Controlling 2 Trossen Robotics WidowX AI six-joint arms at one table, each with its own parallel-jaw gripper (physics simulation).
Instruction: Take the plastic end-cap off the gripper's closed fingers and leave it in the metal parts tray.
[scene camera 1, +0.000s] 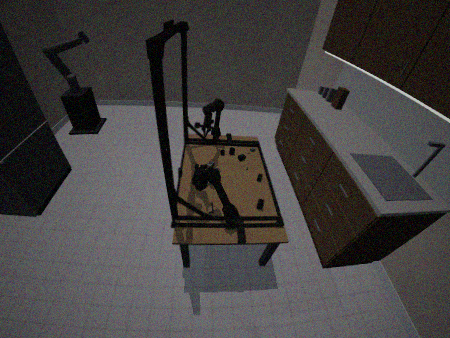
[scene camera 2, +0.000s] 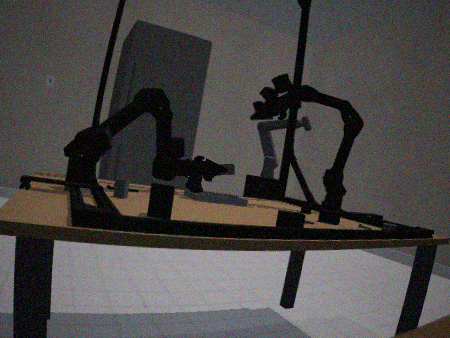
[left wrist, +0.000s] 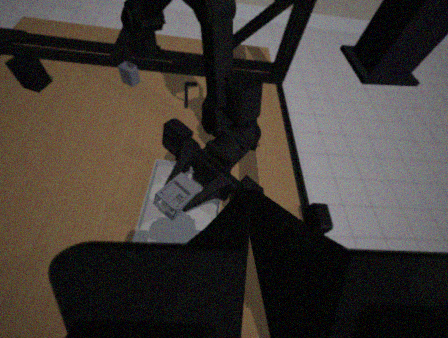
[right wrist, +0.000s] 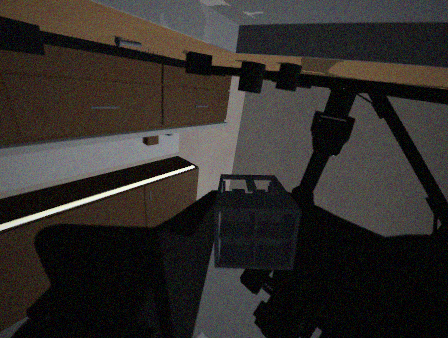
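Seen in the pictures: left gripper, fingertip midpoint: (scene camera 1: 205, 137) (scene camera 2: 250, 118) (left wrist: 248, 198) (right wrist: 293, 327); right gripper, fingertip midpoint: (scene camera 1: 211, 164) (scene camera 2: 228, 171) (left wrist: 173, 201) (right wrist: 249, 198); left arm's base at its link origin: (scene camera 1: 215, 140) (right wrist: 344, 89); right arm's base at its link origin: (scene camera 1: 230, 223) (scene camera 2: 77, 183) (left wrist: 147, 51).
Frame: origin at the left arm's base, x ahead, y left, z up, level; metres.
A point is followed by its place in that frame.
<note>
The grey, box-like plastic end-cap (scene camera 2: 230, 169) {x 0.471, y 0.096, z 0.092 m} (left wrist: 175, 196) {x 0.469, y 0.071, z 0.106 m} (right wrist: 256, 237) {x 0.499, y 0.064, z 0.084 m} sits between the fingers of my right gripper (scene camera 1: 210, 165) {x 0.471, y 0.076, z 0.085 m}, which stands partly apart on it and holds it above the table. The pale metal parts tray (scene camera 2: 220, 198) {x 0.499, y 0.145, z -0.003 m} (left wrist: 149, 192) {x 0.511, y 0.145, z -0.009 m} lies on the table below the cap in the left wrist view, partly covered there by the cap and both grippers. In scene camera 1 I cannot make out the tray clearly. My left gripper (scene camera 1: 205, 133) {x 0.402, y -0.002, z 0.286 m} (scene camera 2: 253, 116) {x 0.402, y -0.002, z 0.286 m} (left wrist: 248, 198) {x 0.402, y -0.002, z 0.286 m} is shut with nothing between its fingers, raised high and apart from the cap.
Dark blocks (scene camera 1: 259, 177) (scene camera 2: 161, 201) {x 0.698, y 0.526, z 0.014 m} (left wrist: 29, 72) {x 0.684, y 0.488, z 0.028 m} stand on the table. A small grey block (scene camera 2: 121, 189) {x 0.792, y 0.339, z 0.003 m} (left wrist: 129, 73) {x 0.777, y 0.310, z 0.019 m} stands near the right arm's base, with a thin bent dark tool (left wrist: 186, 95) {x 0.792, y 0.172, z -0.011 m} nearby. A tall black frame (scene camera 1: 160, 110) {x 0.966, y -0.039, z 0.764 m} rises along the table's side.
</note>
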